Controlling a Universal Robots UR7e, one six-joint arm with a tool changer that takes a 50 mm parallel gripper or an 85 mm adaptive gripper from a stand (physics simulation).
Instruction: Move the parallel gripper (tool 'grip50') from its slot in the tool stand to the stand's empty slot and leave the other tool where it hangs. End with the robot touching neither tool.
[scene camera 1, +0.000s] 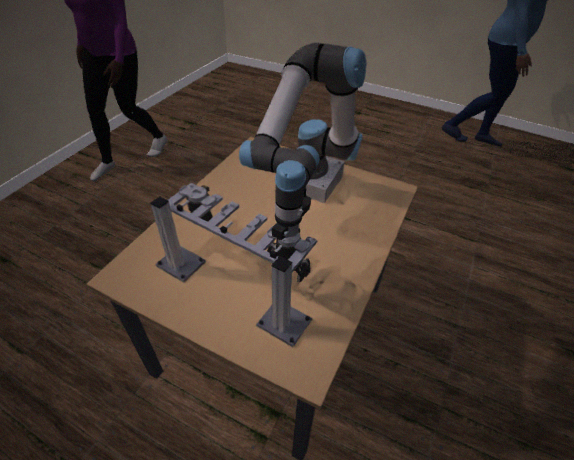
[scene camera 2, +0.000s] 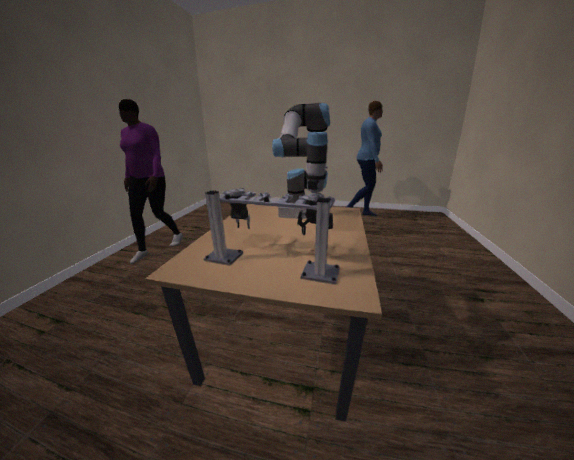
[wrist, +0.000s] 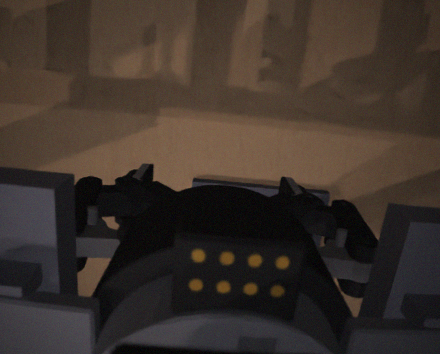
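Frame: origin at the arm's base, x ahead, y left, z up, level; centimetres.
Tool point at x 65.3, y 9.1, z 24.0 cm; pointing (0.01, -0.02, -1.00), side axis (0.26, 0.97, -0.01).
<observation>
A point is followed by its place in that frame.
The parallel gripper (scene camera 1: 196, 193) (scene camera 2: 239, 211) hangs in the stand's left slot, with two straight dark fingers below. The adaptive gripper (scene camera 2: 311, 217) (wrist: 217, 178) hangs in the right slot; its linked fingers stand apart, open and empty. The arm's bare wrist flange (scene camera 1: 288, 216) @(x 68.8, y 10.2, z 32.6 cm) is directly over it, close above or on its coupling; I cannot tell if they touch or are locked. In the wrist view its gold contacts (wrist: 240, 272) @(x 61.4, y 10.5, z 21.7 cm) show between the stand's prongs. The stand's middle slot is empty, between one prong (scene camera 1: 229, 212) @(x 59.6, y -12.1, z 20.0 cm) and another prong (scene camera 1: 256, 225) @(x 63.2, y -1.5, z 20.7 cm).
The stand's left post (scene camera 1: 168, 235) @(x 67.6, y -31.5, z 10.9 cm) (scene camera 2: 216, 225) @(x 68.0, y -32.2, z 9.6 cm) and right post (scene camera 1: 281, 300) @(x 79.8, y 12.1, z 10.2 cm) (scene camera 2: 321, 240) @(x 78.8, y 11.2, z 8.4 cm) rise from base plates on the table (scene camera 1: 200, 310) @(x 80.1, y -16.3, z -8.0 cm) (scene camera 2: 260, 280) @(x 81.6, y -12.0, z -8.1 cm). The arm's base (scene camera 1: 325, 182) @(x 7.5, y 8.5, z -0.3 cm) is behind the stand. Two people stand on the floor beyond the table.
</observation>
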